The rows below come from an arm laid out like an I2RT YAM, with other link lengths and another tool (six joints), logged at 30 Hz.
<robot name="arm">
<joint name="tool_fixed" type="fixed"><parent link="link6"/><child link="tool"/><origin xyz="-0.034 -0.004 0.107" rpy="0 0.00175 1.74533"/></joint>
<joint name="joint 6" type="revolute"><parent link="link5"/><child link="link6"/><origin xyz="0 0.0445 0.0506" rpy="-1.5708 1.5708 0"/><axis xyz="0 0 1"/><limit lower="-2.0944" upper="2.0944"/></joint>
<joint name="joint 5" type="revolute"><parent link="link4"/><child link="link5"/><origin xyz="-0.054 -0.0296 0.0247" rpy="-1.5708 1.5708 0"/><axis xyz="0 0 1"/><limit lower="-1.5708" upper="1.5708"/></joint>
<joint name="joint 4" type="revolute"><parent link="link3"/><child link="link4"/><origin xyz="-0.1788 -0.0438 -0.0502"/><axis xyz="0 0 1"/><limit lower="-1.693" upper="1.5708"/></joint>
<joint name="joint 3" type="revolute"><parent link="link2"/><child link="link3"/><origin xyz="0 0.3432 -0.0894" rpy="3.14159 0 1.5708"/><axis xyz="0 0 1"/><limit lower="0" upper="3.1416"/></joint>
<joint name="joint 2" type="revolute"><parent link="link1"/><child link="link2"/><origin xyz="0.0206 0.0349 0.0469" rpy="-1.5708 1.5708 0"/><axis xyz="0 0 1"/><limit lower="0" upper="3.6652"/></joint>
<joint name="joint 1" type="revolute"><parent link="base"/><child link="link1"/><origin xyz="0 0 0.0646"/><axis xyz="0 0 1"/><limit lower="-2.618" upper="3.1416"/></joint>
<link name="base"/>
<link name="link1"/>
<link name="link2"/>
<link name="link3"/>
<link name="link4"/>
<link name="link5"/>
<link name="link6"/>
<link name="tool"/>
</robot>
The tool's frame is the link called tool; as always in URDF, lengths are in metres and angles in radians.
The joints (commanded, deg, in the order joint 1, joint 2, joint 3, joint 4, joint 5, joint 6), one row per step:
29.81, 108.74, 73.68, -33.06, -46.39, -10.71
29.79, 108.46, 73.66, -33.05, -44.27, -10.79
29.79, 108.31, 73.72, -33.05, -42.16, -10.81
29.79, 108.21, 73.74, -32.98, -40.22, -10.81
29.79, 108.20, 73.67, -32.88, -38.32, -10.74
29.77, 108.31, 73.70, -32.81, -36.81, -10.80
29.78, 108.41, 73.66, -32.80, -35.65, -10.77
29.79, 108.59, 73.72, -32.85, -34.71, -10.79
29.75, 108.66, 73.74, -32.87, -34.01, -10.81
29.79, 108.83, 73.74, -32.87, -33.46, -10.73
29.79, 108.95, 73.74, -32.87, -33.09, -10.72
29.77, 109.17, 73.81, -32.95, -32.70, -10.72
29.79, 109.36, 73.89, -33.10, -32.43, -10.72
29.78, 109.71, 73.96, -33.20, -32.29, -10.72
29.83, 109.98, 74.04, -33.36, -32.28, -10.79
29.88, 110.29, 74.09, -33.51, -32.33, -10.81
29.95, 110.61, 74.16, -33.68, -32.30, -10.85
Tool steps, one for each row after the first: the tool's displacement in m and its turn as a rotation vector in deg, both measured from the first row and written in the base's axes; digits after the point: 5 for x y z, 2 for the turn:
0.00296, -0.00309, -0.00231, -1.56, -1.27, -0.76
0.00627, -0.00595, -0.00483, -3.15, -2.44, -1.55
0.00945, -0.00864, -0.00730, -4.61, -3.49, -2.29
0.01242, -0.01145, -0.01031, -6.13, -4.35, -3.05
0.01534, -0.01363, -0.01298, -7.34, -5.08, -3.60
0.01712, -0.01542, -0.01526, -8.34, -5.48, -4.04
0.01886, -0.01673, -0.01731, -9.19, -5.78, -4.35
0.02021, -0.01801, -0.01856, -9.79, -6.06, -4.64
0.02107, -0.01862, -0.02016, -10.33, -6.11, -4.84
0.02178, -0.01916, -0.02127, -10.69, -6.17, -4.97
0.02272, -0.01976, -0.02272, -11.13, -6.16, -5.11
0.02314, -0.02009, -0.02385, -11.48, -6.07, -5.16
0.02372, -0.02019, -0.02566, -11.80, -5.81, -5.18
0.02370, -0.01994, -0.02689, -11.98, -5.57, -5.05
0.02350, -0.01961, -0.02834, -12.16, -5.23, -4.92
0.02339, -0.01933, -0.02988, -12.40, -4.92, -4.78

